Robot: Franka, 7 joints.
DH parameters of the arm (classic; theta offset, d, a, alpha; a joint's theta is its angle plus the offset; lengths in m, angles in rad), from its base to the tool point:
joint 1: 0 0.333 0 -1.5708
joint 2: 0 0 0 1.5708
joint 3: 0 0.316 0.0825 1.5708
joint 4: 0 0 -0.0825 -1.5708
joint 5: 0 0.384 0 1.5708
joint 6: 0 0 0.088 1.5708
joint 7: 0 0.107 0 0
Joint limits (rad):
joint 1: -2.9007..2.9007
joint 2: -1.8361..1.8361
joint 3: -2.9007..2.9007
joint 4: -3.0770..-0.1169
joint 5: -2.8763..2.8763
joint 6: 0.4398..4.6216
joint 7: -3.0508..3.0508
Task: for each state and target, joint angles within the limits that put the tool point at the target. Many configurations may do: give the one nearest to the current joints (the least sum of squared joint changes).
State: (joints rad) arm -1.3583 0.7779 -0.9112 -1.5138 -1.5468 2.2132 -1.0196
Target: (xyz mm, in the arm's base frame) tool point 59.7 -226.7 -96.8
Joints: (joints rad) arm -1.0262 1.0427 -0.1280 -2.4213 -1.5390 2.4247 -1.0196
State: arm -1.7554 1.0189 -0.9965 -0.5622 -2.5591 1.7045 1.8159
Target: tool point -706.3 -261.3 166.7
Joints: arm -2.1321 1.3708 -0.9091 -1.3952 -2.4420 1.7194 1.8159
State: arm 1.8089 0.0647 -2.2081 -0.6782 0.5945 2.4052 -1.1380
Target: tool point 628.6 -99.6 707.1
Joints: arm 2.0493 -0.2224 -2.1120 -1.4166 0.5707 2.2002 -1.1380
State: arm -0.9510 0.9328 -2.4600 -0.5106 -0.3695 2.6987 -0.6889
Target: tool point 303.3 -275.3 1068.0
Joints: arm -0.6742 0.5131 -2.4761 -0.1356 -0.3291 2.8515 -0.6889
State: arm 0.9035 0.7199 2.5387 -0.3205 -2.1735 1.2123 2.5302
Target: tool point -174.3 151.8 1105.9
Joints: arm 1.0675 0.2681 2.5631 -0.6840 -2.1192 1.3960 2.5302
